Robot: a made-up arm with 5 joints.
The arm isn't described. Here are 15 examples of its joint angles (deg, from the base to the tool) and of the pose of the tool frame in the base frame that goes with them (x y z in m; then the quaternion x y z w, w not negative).
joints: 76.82 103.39 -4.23 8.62 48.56
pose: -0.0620 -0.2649 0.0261 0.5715 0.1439 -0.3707 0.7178
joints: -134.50 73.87 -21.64 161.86 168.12
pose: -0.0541 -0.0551 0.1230 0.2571 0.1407 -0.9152 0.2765
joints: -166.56 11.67 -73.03 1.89 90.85
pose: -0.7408 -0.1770 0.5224 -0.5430 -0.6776 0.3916 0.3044
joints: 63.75 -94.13 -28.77 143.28 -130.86
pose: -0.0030 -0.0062 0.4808 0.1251 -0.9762 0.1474 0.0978
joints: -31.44 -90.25 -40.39 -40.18 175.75
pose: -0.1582 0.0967 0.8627 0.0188 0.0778 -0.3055 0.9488
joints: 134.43 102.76 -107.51 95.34 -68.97
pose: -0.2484 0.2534 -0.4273 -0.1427 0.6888 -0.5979 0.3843
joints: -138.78 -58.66 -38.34 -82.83 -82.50
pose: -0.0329 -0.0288 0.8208 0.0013 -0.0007 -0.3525 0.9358
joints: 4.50 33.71 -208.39 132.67 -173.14
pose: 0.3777 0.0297 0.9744 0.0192 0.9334 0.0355 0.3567
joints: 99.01 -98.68 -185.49 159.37 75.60
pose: 0.1168 -0.7363 0.2395 -0.4537 -0.0940 -0.0417 0.8852
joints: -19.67 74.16 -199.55 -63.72 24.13
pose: 0.5324 -0.1903 0.7677 0.0737 -0.0296 -0.9961 0.0388
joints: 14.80 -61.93 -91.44 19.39 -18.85
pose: -0.1594 -0.0421 1.1311 0.3742 0.1131 0.9199 0.0325
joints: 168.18 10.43 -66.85 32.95 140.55
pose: -0.7065 0.1479 0.3829 -0.9508 -0.2338 0.1834 0.0880
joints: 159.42 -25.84 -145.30 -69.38 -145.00
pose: 0.2834 -0.1064 1.0781 -0.4458 0.2349 -0.8569 0.1084
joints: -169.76 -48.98 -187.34 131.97 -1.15
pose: 0.5560 0.1004 0.8743 0.0609 -0.6102 0.0626 0.7874
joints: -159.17 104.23 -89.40 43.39 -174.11
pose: -0.2545 -0.0968 -0.5146 -0.8663 -0.1136 -0.4733 0.1124
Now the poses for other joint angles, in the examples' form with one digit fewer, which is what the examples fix.
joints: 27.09 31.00 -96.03 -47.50 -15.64
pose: 0.706 0.361 0.611 -0.517 -0.202 -0.827 0.083
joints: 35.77 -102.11 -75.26 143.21 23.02
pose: -0.245 -0.176 0.663 -0.950 -0.106 -0.256 0.144
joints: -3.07 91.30 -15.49 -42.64 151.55
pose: -0.022 0.001 -0.190 0.211 -0.935 -0.078 0.275
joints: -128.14 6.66 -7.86 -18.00 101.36
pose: -0.229 -0.291 0.096 -0.413 -0.895 0.162 0.039
